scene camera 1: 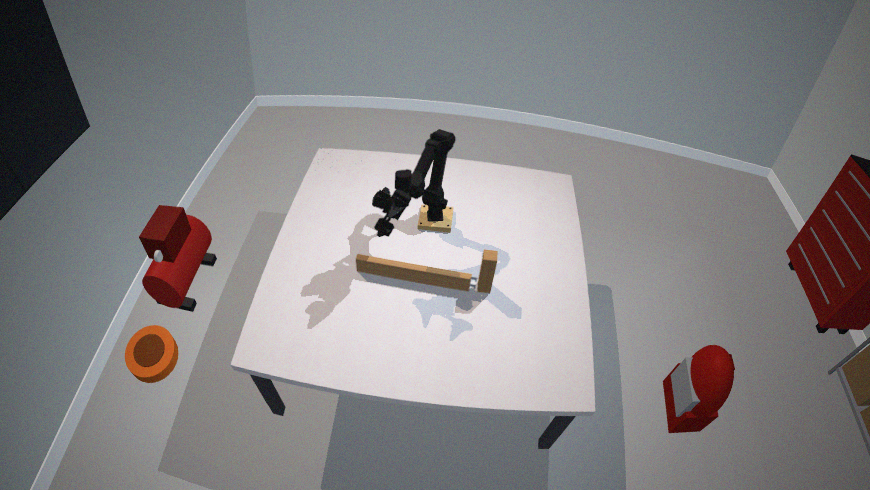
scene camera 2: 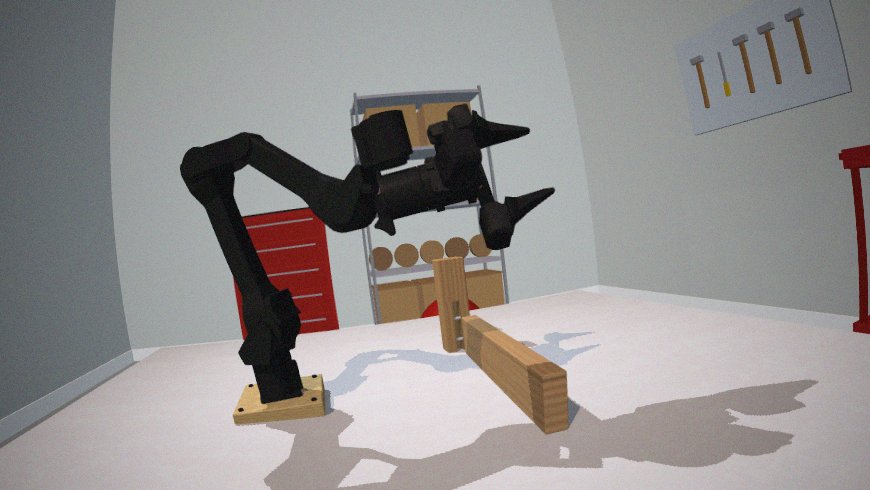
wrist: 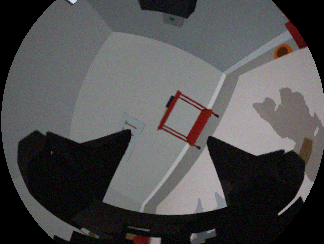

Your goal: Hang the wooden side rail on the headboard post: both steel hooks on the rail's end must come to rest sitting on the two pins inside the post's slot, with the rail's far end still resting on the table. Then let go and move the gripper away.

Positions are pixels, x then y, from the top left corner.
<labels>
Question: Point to a headboard post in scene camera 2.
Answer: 449, 273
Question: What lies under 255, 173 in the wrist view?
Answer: My gripper.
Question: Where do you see a wooden side rail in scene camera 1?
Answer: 438, 277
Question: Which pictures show my gripper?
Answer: Scene camera 1, scene camera 2 and the wrist view: all of them.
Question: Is my gripper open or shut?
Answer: Open.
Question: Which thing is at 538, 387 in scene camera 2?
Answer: A wooden side rail.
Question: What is my gripper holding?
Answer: Nothing.
</labels>
